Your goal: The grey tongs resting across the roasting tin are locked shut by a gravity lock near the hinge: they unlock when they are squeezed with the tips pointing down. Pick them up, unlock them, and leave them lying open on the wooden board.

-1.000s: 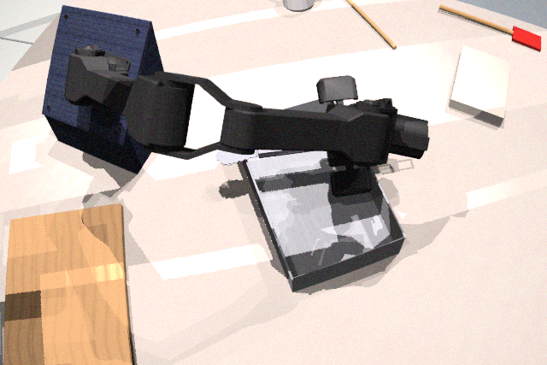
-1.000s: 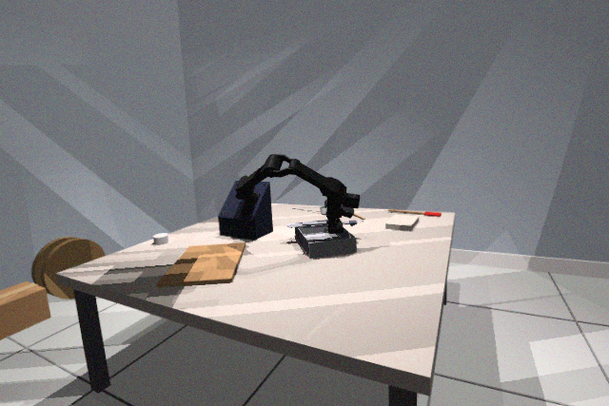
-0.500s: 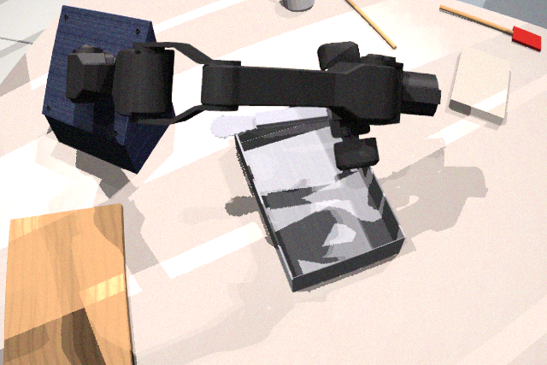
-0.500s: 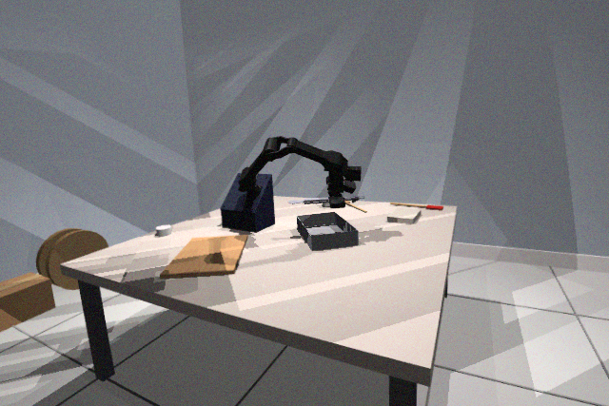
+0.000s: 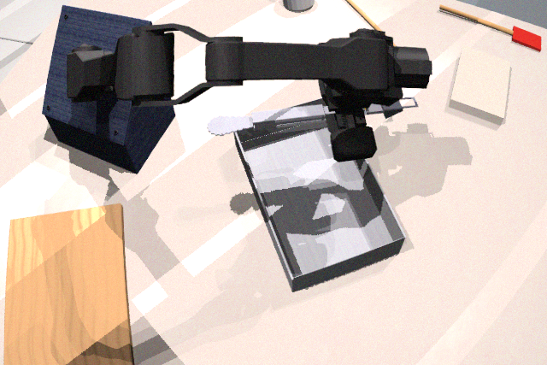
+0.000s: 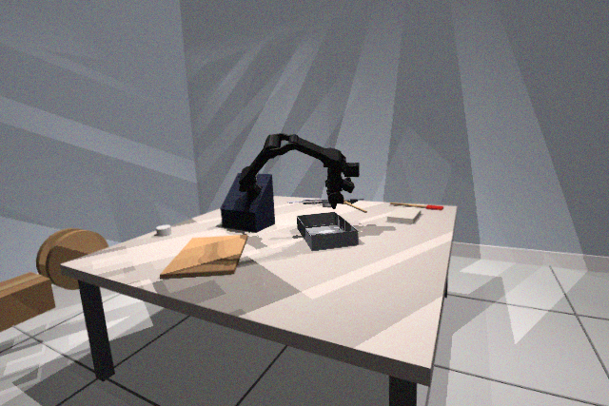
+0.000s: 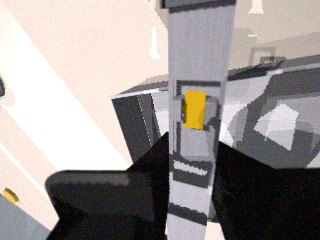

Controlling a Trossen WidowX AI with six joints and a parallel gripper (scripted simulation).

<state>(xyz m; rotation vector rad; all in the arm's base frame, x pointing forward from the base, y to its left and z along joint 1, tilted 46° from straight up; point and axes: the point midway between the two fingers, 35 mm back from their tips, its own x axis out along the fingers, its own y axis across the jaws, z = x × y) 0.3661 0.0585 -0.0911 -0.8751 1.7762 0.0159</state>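
Right now the yellow lock is 4 cm above my gripper tip, 3 cm ahead of it and 1 cm to the left of it. Round my gripper tip: roasting tin 9 cm to the right, 7 cm below; white block 31 cm to the left, 22 cm ahead, 9 cm below; wooden board 47 cm to the right, 28 cm behind, 9 cm below.
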